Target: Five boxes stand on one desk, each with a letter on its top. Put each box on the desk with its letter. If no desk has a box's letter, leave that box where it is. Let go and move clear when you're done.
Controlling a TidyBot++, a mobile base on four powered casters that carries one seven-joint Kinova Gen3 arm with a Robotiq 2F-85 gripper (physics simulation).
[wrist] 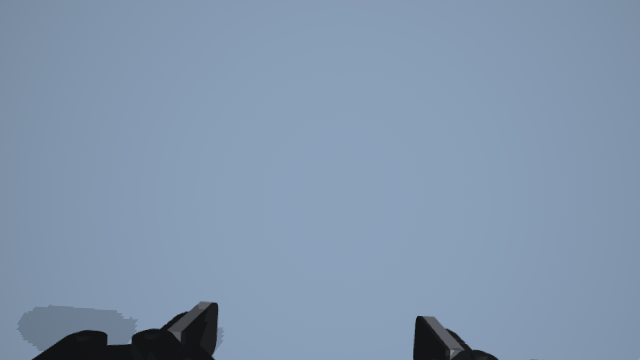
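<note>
My gripper (315, 332) shows at the bottom edge of the wrist view, its two dark fingers wide apart. It is open, with no object between the fingertips. A plain blue-grey surface fills the view behind and between the fingers. No box, letter or desk shows in the wrist view, so where the gripper is relative to them cannot be told.
A darker grey shadow (75, 320) lies on the blue-grey surface at the lower left, beside and behind the left finger. No edge or obstacle shows in the wrist view.
</note>
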